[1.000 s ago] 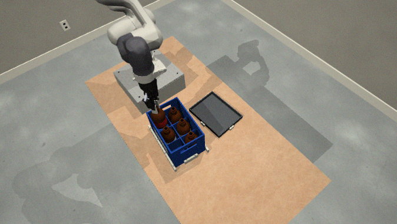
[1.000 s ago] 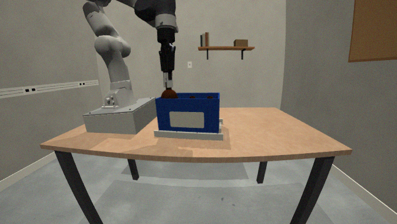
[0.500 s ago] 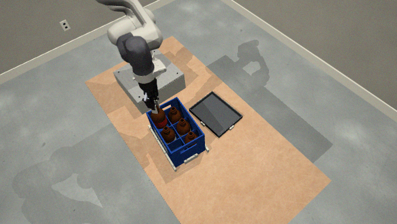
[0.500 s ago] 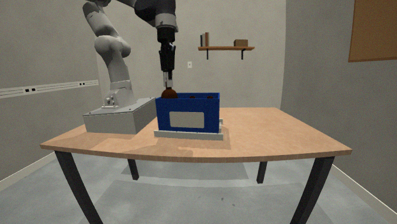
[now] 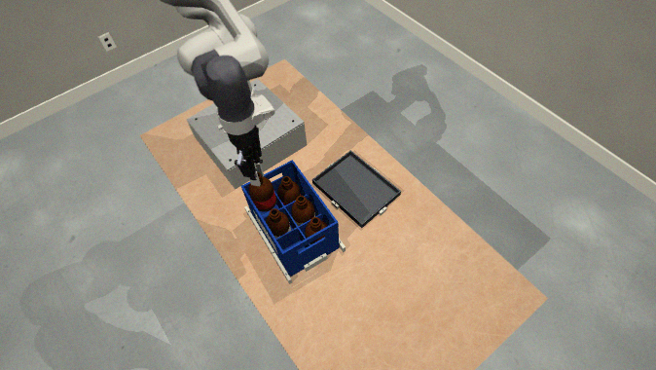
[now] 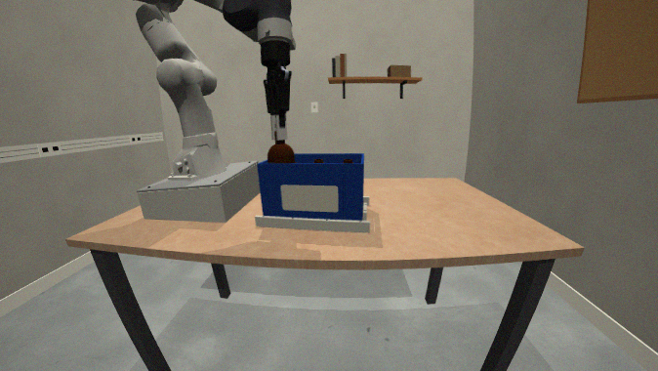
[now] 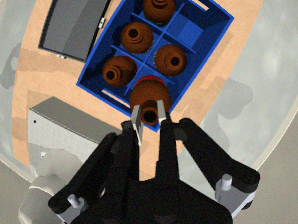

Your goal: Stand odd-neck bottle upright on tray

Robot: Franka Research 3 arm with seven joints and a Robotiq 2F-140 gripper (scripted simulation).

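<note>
Right now the bottle is 80 mm below my hand. From my hand the other things lie so: blue crate (180 mm below, 90 mm ahead, 50 mm to the left); dark grey tray (310 mm to the left, 250 mm below, 60 mm ahead).
</note>
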